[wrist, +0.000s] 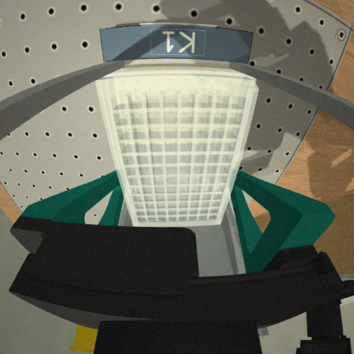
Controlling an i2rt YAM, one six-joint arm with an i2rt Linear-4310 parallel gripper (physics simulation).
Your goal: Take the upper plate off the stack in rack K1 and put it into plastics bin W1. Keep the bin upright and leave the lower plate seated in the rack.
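The upper plate (175,150), a pale, see-through plate with a grid of wells, fills the middle of the wrist view. My gripper (176,174) is shut on this plate, with its green fingertips against the left and right long sides. Rack K1 (135,45) shows by its blue label bar past the plate's far end, with the label upside down. The lower plate cannot be told apart through the wells, and I cannot tell whether the upper plate is touching it. Bin W1 does not show in this view.
A light grey perforated board (45,90) lies around the rack. A wooden surface (320,170) shows at the right. Grey curved bars (45,95) (310,90) run to both sides near the label. A yellow piece (85,337) shows at the lower left. Dark shadows fall at the upper right.
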